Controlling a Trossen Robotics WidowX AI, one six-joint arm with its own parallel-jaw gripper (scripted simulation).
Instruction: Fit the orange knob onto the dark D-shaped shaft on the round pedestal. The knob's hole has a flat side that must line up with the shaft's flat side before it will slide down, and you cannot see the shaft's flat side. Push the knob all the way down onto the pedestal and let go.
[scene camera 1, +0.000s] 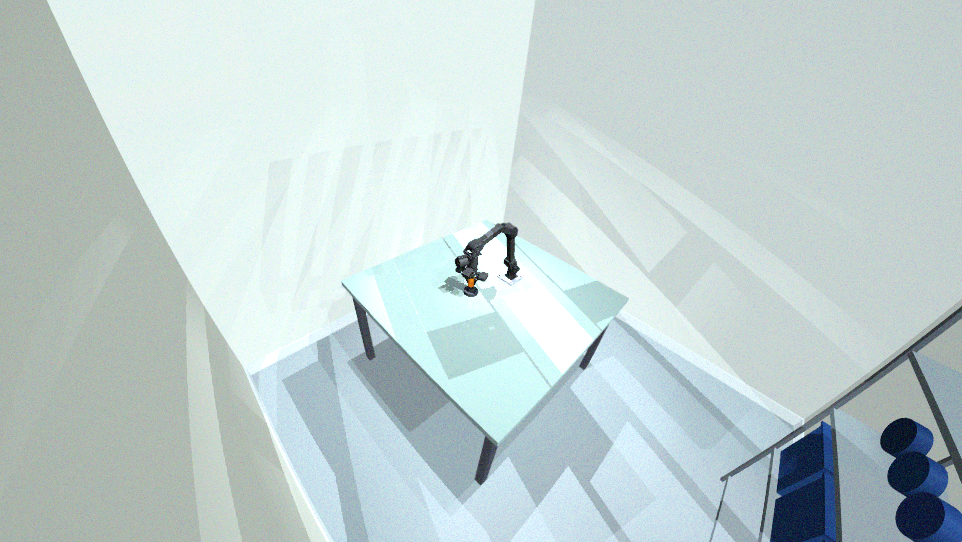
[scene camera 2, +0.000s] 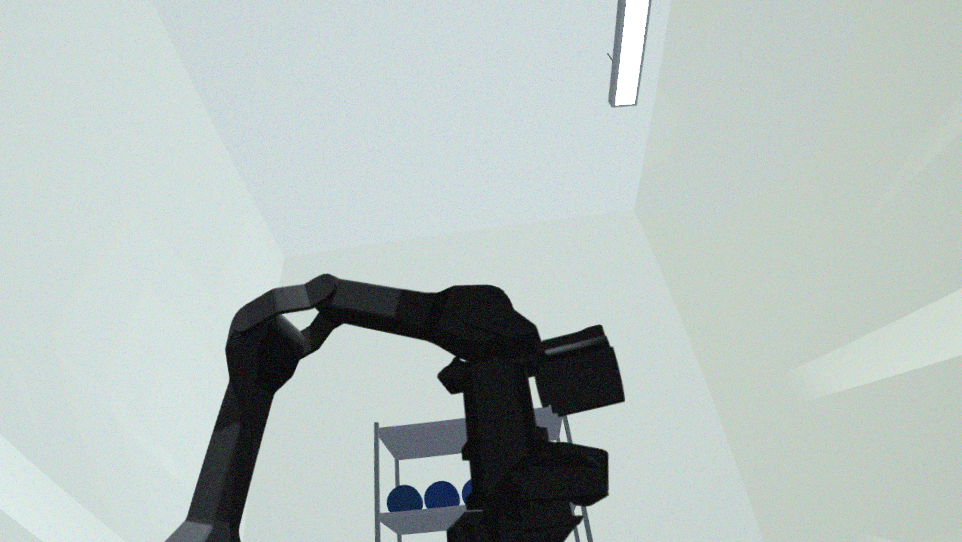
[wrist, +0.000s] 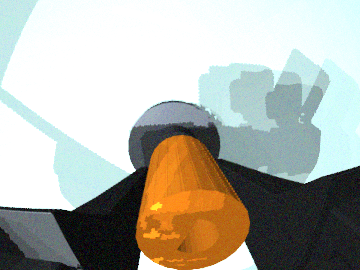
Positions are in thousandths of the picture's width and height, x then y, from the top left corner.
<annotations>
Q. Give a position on an orange knob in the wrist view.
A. At 524, 772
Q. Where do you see my gripper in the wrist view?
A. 507, 631
</annotations>
